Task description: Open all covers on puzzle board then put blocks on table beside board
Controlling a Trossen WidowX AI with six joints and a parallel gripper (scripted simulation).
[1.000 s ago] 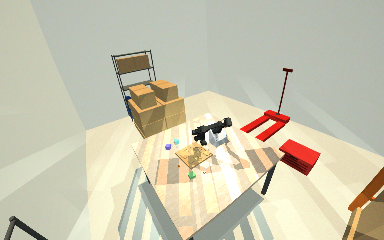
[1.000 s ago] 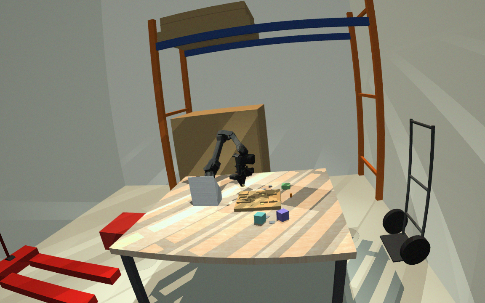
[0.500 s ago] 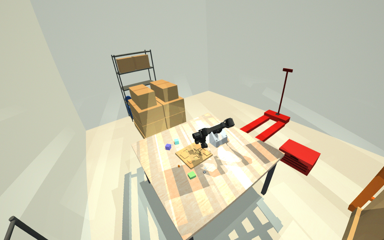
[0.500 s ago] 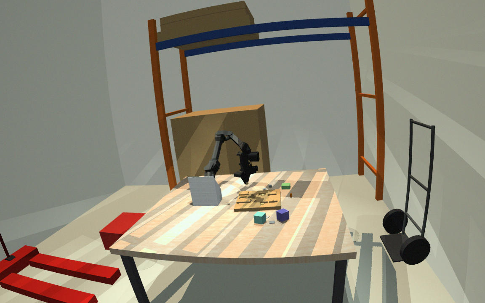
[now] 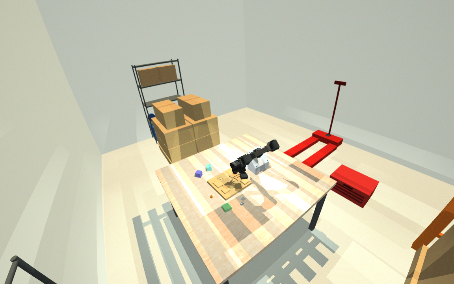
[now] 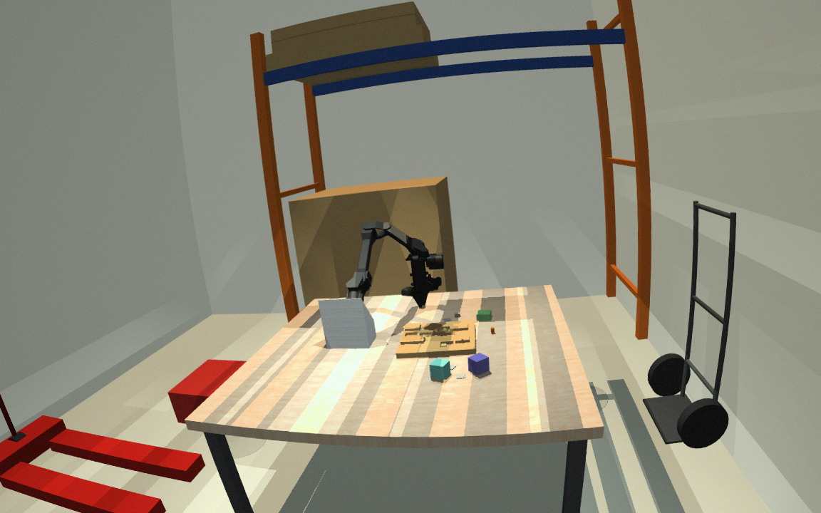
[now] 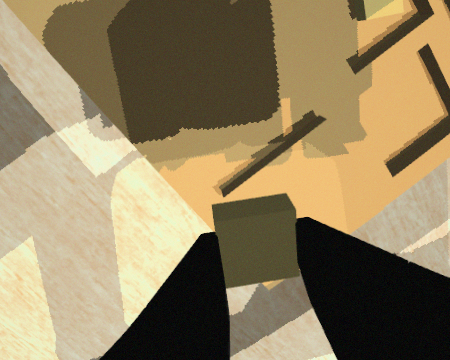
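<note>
The wooden puzzle board is 100 mm to the right of my gripper tip, 90 mm below it and 60 mm ahead of it. Also, from my gripper tip: tiny orange piece: 290 mm ahead, 100 mm below, 60 mm to the right; then small grey piece: 150 mm to the left, 130 mm ahead, 100 mm below; then green block: 250 mm ahead, 110 mm to the left, 90 mm below.
</note>
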